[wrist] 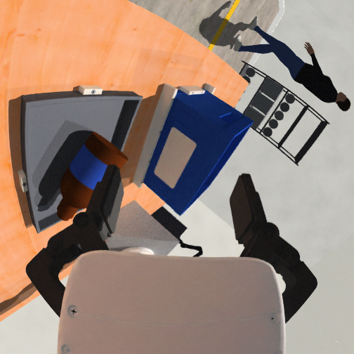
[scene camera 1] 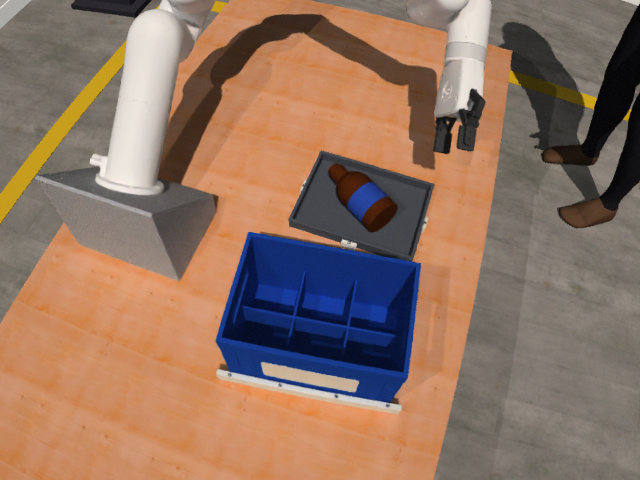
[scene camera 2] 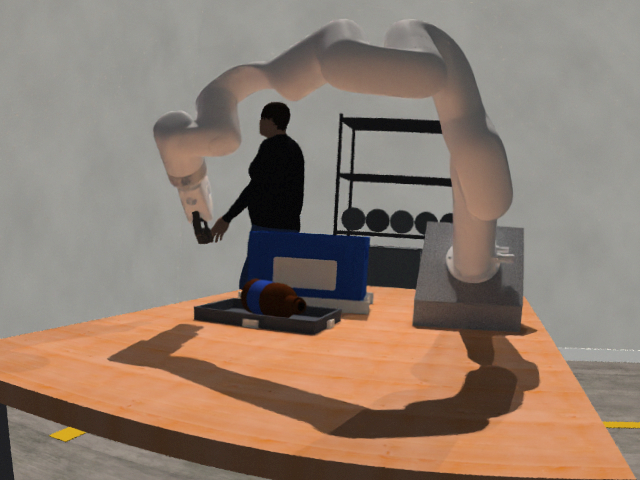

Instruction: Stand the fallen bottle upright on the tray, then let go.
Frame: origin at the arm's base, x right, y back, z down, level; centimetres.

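Where they show: gripper, fingertip midpoint: (scene camera 1: 452, 151) (scene camera 2: 205, 223); arm's base at its link origin: (scene camera 1: 129, 185) (scene camera 2: 473, 261).
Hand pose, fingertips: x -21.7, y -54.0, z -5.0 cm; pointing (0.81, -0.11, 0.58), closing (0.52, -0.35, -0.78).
Observation:
Things, the pixels of their top centre, and the offset from my fingertips. "pt": a spot on its surface instead.
- brown bottle at its top centre: (scene camera 1: 359, 180) (scene camera 2: 278, 282) dx +3.4, dy +15.3, dz +11.0 cm
- dark grey tray at its top centre: (scene camera 1: 364, 200) (scene camera 2: 269, 308) dx +3.7, dy +13.7, dz +16.4 cm
- blue crate at its top centre: (scene camera 1: 322, 300) (scene camera 2: 312, 234) dx +34.0, dy +13.8, dz +1.4 cm
- white strip at a spot on its surface: (scene camera 1: 310, 391) pt dx +43.8, dy +12.3, dz +16.0 cm
A brown bottle (scene camera 1: 363, 199) (scene camera 2: 271, 298) (wrist: 90, 169) with a blue label lies on its side on the dark grey tray (scene camera 1: 315, 225) (scene camera 2: 286, 325) (wrist: 30, 150). In scene camera 1 its neck points to the back left, and its base faces the front right. My gripper (scene camera 1: 454, 144) (scene camera 2: 203, 240) (wrist: 178, 182) is open and empty. It hangs above the table, beyond the tray's back right corner in scene camera 1, well apart from the bottle. In the wrist view one finger covers a little of the bottle.
A blue crate (scene camera 1: 315, 356) (scene camera 2: 356, 268) (wrist: 210, 150) with compartments stands close beside the tray, behind a white strip (scene camera 1: 310, 391). The robot's grey base block (scene camera 1: 124, 222) (scene camera 2: 467, 315) stands on the table. A person (scene camera 2: 276, 180) (wrist: 315, 77) stands past the table, near a black rack (scene camera 2: 337, 175).

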